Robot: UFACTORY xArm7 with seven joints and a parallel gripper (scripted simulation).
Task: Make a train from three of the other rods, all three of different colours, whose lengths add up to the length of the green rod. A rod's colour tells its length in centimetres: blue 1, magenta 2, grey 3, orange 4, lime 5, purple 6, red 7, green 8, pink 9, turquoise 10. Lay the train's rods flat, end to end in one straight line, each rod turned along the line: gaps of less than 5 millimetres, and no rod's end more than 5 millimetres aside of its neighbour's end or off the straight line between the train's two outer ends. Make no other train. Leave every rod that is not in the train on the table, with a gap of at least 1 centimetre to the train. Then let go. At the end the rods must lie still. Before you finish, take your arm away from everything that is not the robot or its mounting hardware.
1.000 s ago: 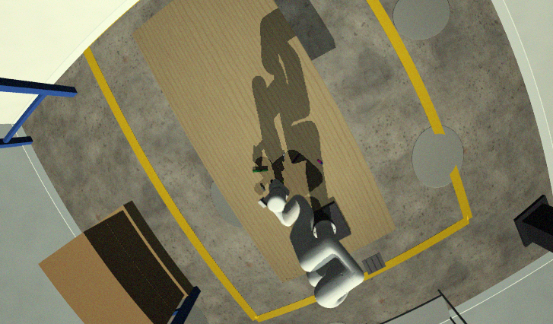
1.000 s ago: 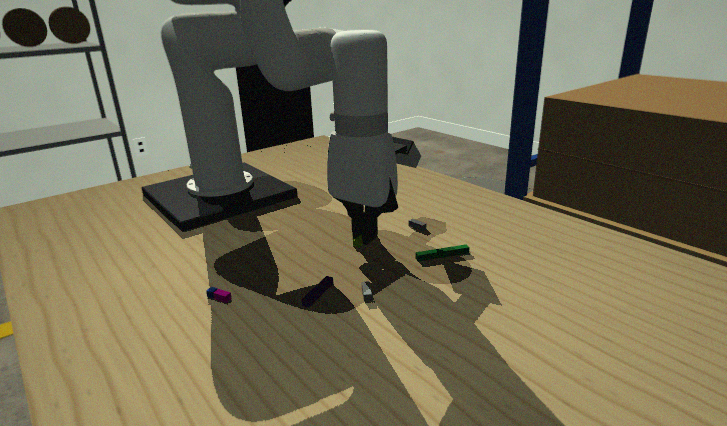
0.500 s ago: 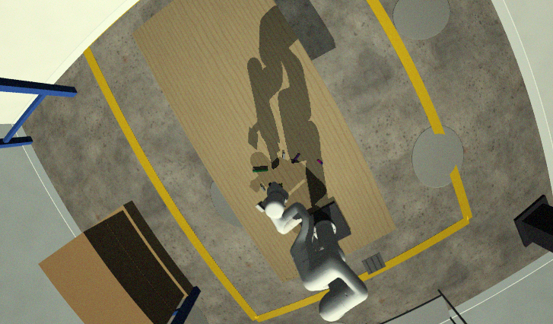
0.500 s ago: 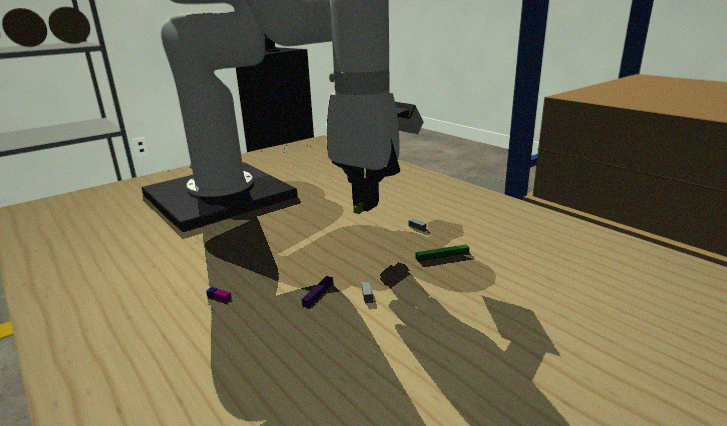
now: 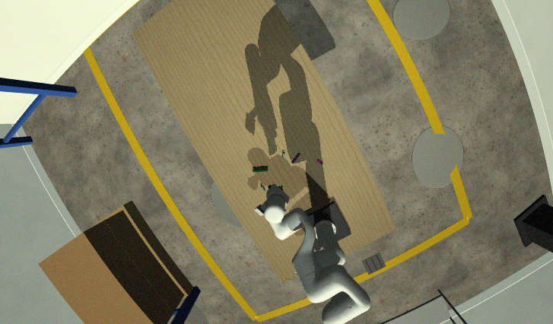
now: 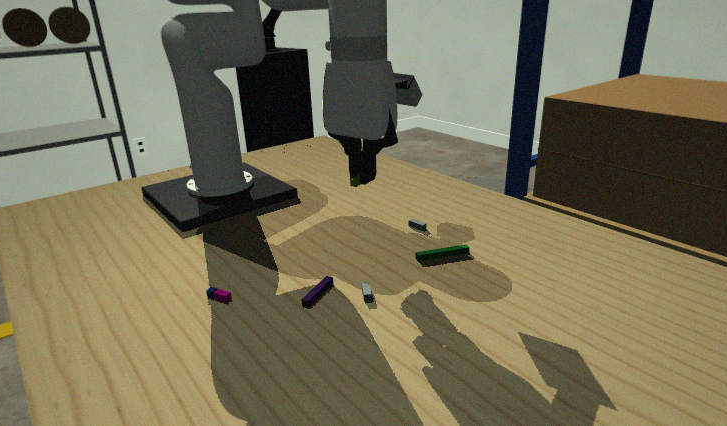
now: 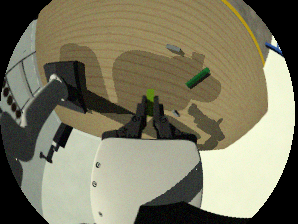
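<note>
My hand is 240 mm to the left of the magenta rod, 120 mm above it and 30 mm past it. Also, from my hand: lime rod (20 mm below); purple rod (150 mm to the right, 120 mm below, 60 mm ahead); green rod (120 mm below, 120 mm ahead, 40 mm to the left).
</note>
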